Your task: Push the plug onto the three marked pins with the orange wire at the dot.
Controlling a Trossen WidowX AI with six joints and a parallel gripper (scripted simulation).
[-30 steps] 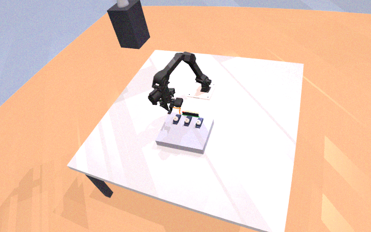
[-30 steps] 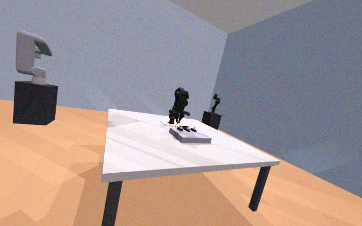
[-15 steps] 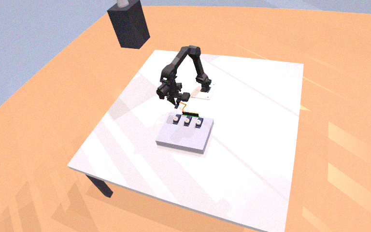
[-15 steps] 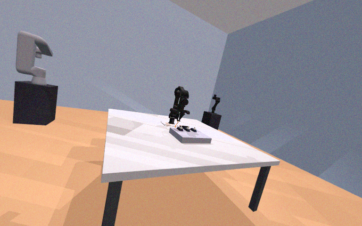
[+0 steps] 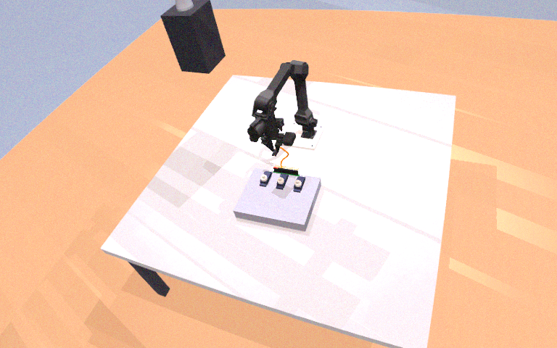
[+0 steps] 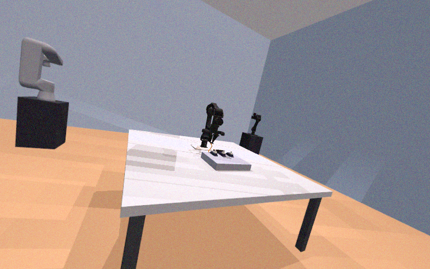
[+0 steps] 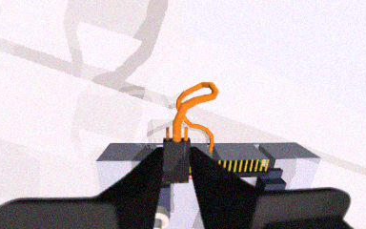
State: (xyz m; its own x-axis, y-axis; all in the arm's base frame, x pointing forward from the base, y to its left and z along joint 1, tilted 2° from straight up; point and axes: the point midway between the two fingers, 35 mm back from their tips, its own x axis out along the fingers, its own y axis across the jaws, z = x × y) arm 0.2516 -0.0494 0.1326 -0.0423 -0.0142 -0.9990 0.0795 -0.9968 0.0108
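Now: the red band 5 cm ahead of my gripper tip, 2 cm to the left of it and 4 cm below it. Also, from my gripper tip: printed holder: 21 cm ahead, 7 cm to the left, 9 cm below.
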